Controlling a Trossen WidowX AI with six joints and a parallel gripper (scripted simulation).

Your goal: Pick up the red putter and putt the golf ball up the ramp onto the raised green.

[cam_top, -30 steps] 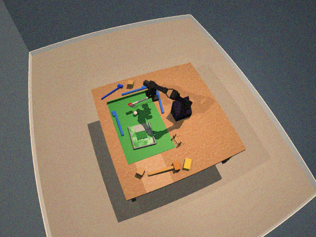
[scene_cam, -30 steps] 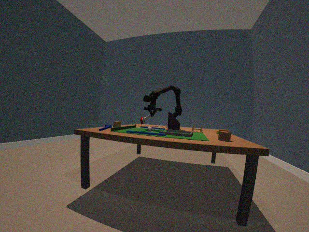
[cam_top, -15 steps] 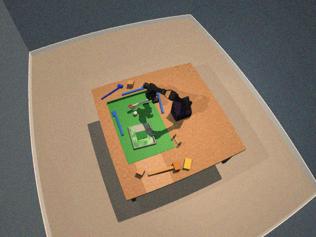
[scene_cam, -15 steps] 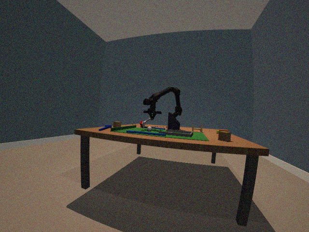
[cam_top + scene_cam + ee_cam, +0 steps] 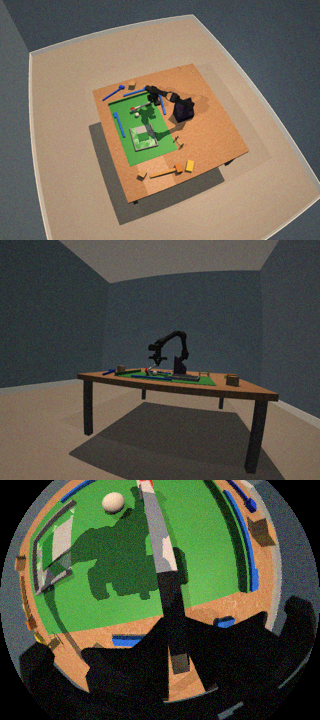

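My gripper tip is 120 mm short of the red putter and 10 mm to the right of it. Also, from my gripper tip: green mat (190 mm to the left, 190 mm ahead, 70 mm below); then white golf ball (200 mm ahead, 70 mm to the left, 50 mm below); then wooden rack (460 mm to the left, 120 mm behind, 40 mm below).
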